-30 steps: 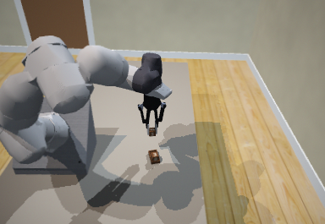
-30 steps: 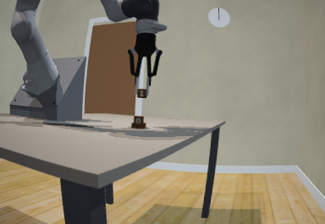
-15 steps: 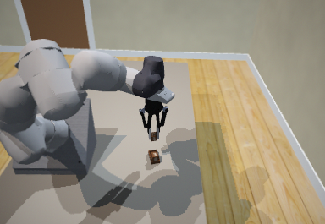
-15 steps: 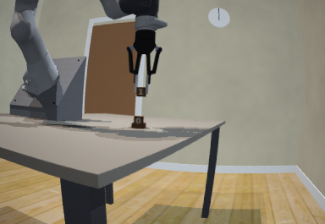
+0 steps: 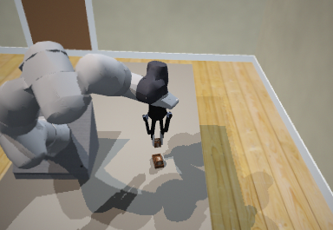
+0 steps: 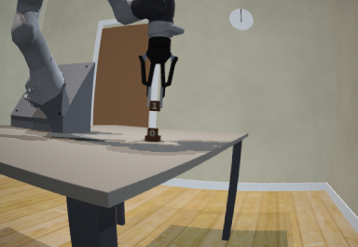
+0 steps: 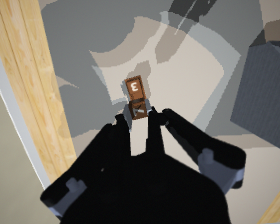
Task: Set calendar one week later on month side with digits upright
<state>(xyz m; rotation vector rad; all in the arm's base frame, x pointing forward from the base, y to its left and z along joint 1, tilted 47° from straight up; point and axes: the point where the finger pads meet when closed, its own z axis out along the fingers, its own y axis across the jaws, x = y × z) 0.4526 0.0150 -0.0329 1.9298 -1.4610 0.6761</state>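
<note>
Now: the brown tray 2 cm to the right of my hand and 13 cm below it.
</note>
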